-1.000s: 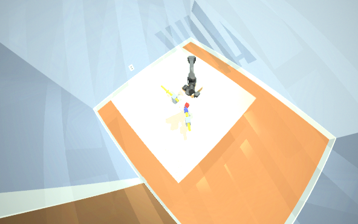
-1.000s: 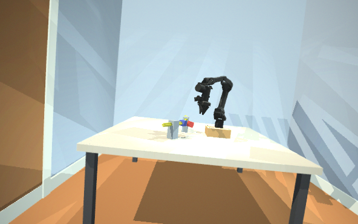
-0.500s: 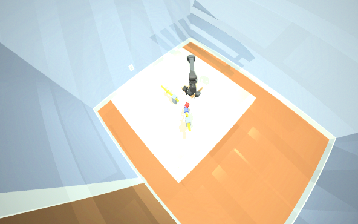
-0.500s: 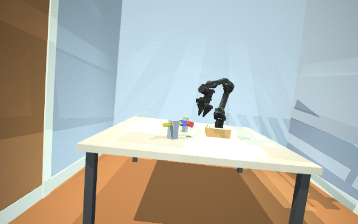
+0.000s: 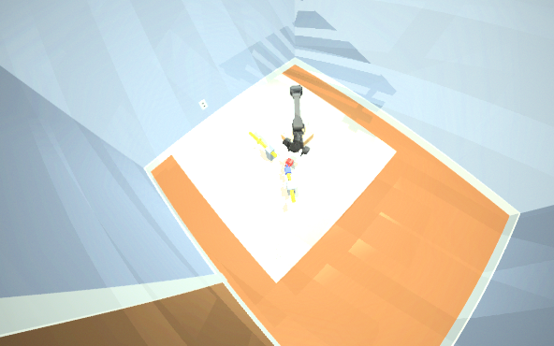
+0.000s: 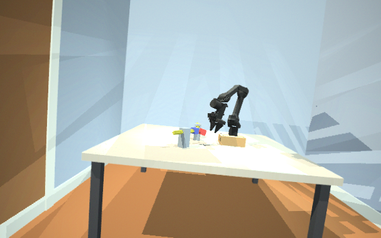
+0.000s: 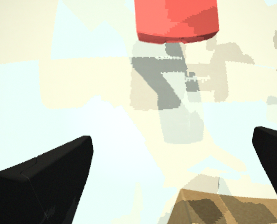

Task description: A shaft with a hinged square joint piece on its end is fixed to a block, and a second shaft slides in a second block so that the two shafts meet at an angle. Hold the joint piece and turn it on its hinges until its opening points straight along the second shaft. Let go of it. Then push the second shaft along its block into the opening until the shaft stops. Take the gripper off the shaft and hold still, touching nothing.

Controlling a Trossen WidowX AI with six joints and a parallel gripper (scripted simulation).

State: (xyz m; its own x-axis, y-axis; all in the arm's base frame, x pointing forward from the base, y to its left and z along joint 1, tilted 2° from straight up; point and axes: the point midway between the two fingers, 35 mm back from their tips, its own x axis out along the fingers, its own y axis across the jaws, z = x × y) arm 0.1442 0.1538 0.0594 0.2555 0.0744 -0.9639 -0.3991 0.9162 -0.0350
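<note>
The joint piece is 70 mm ahead of my gripper tip and 30 mm to the left of it.
</note>
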